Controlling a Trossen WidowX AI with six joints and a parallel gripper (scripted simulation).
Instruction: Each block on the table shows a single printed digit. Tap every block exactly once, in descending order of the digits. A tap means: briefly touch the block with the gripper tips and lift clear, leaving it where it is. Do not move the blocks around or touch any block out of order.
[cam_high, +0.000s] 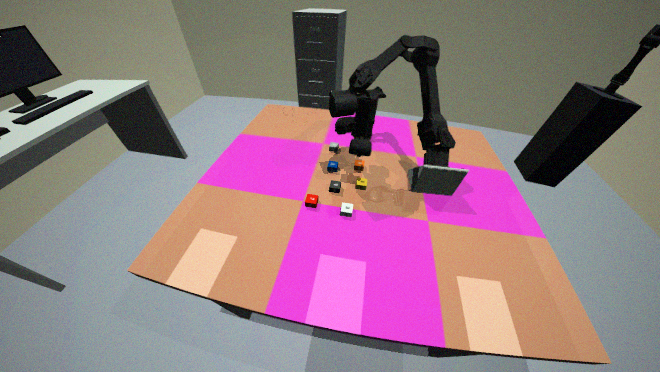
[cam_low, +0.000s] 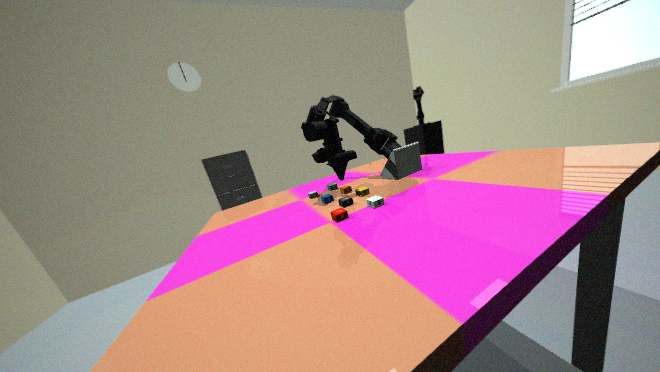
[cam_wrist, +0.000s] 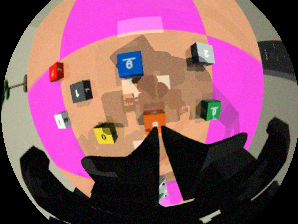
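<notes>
Now: the orange block 10 mm behind my gripper tip and 40 mm below it. Round my gripper tip: green block 10 mm ahead, 100 mm to the right, 40 mm below; then yellow block 30 mm behind, 90 mm to the left, 40 mm below; then blue block 80 mm ahead, 30 mm to the left, 40 mm below.
</notes>
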